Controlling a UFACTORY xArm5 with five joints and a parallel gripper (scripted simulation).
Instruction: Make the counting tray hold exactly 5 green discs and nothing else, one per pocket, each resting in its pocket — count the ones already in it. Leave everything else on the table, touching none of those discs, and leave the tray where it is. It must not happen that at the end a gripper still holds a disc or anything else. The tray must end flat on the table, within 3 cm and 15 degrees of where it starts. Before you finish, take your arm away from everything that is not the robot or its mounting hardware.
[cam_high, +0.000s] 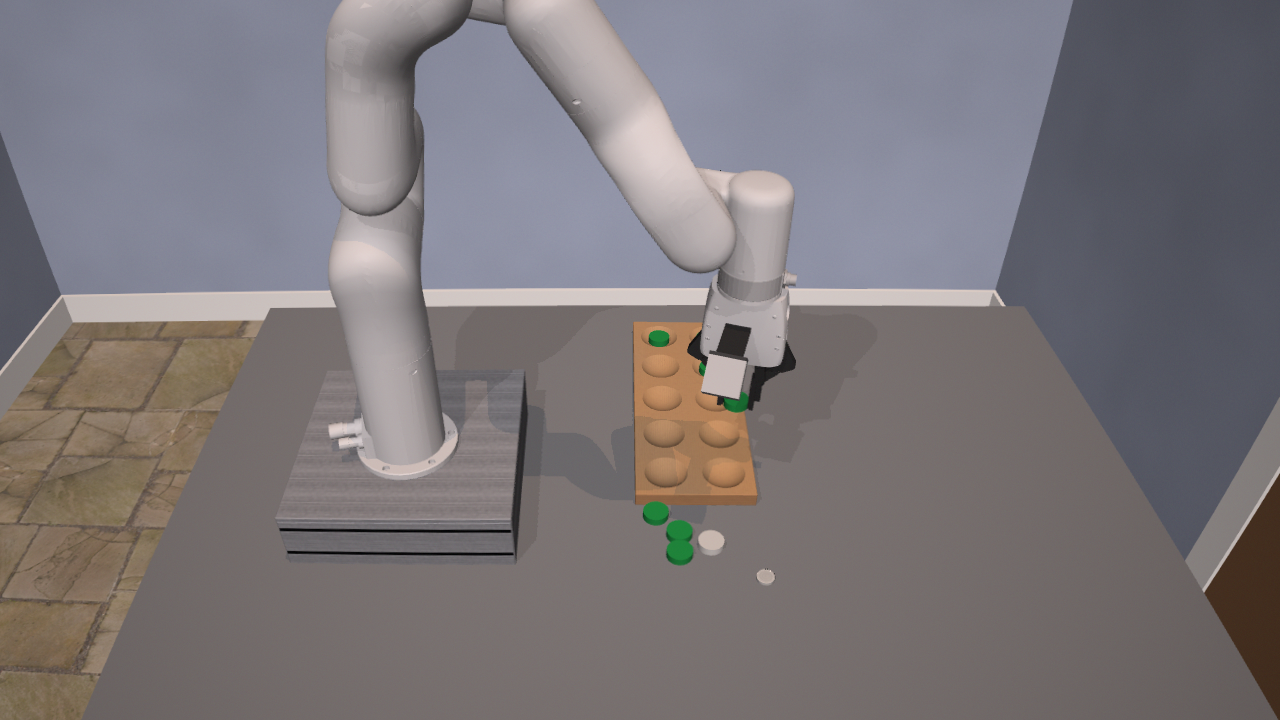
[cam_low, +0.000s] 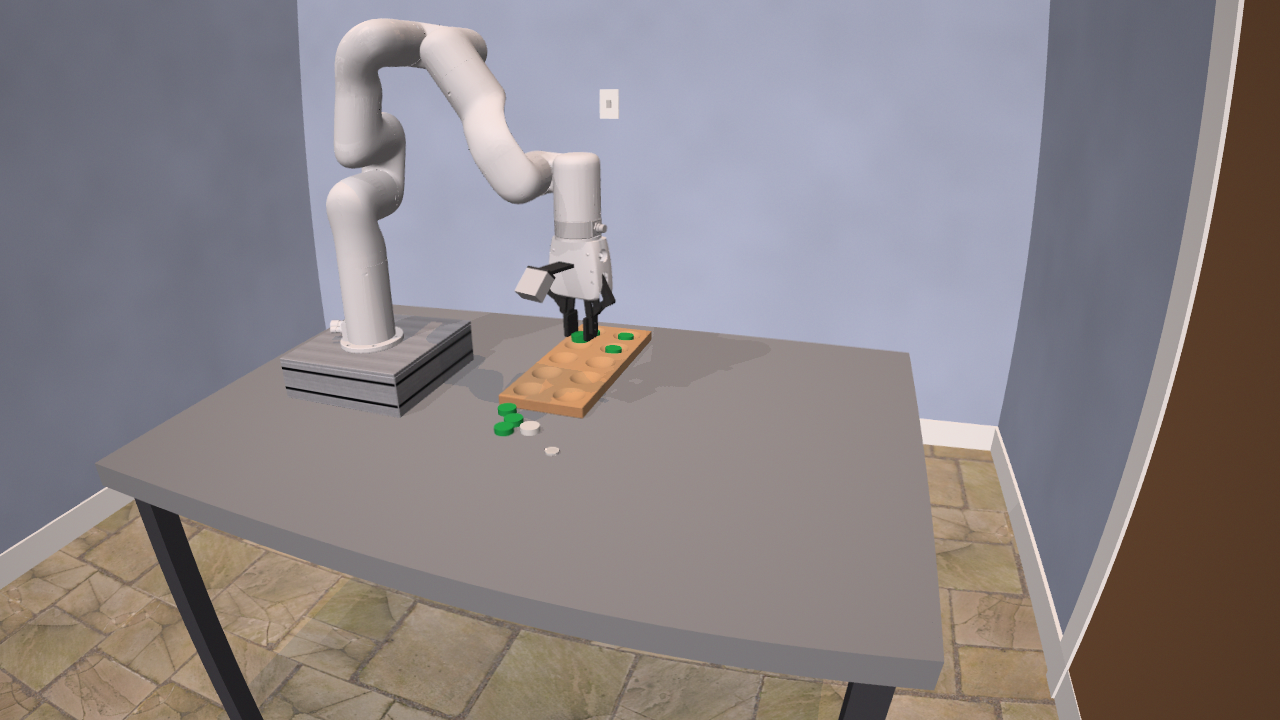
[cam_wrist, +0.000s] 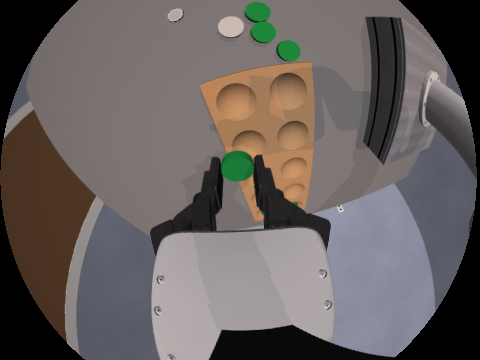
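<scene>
Now: hand 120 mm to the right of the wooden counting tray, 120 mm above it and 20 mm past it. The rest, counted from my hand: smaller white disc 190 mm to the right, 130 mm below, 20 mm behind.
</scene>
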